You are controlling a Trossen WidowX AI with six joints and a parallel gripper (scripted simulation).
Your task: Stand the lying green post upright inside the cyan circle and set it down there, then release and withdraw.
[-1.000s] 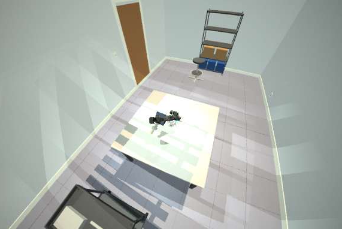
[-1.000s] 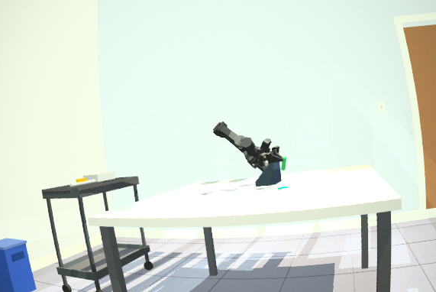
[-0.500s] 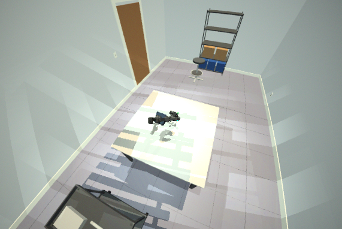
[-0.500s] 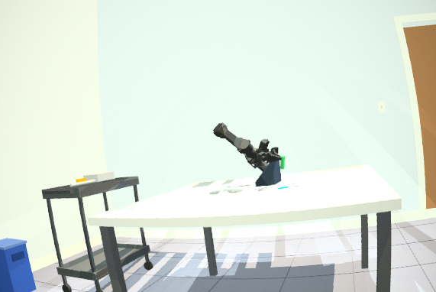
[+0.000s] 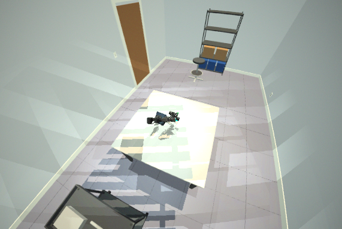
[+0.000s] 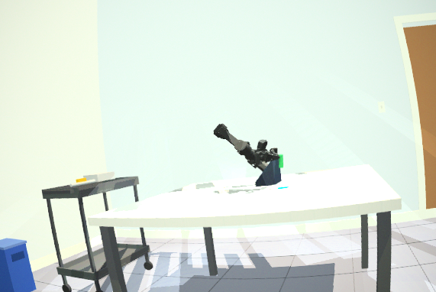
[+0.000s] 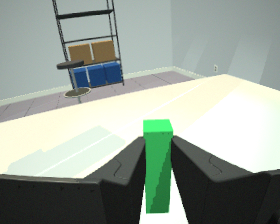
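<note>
Now: gripper tip 160 mm above the cyan circle and 10 mm to the left of it. The rest, counted from my gripper tip: green post: 20 mm below.
</note>
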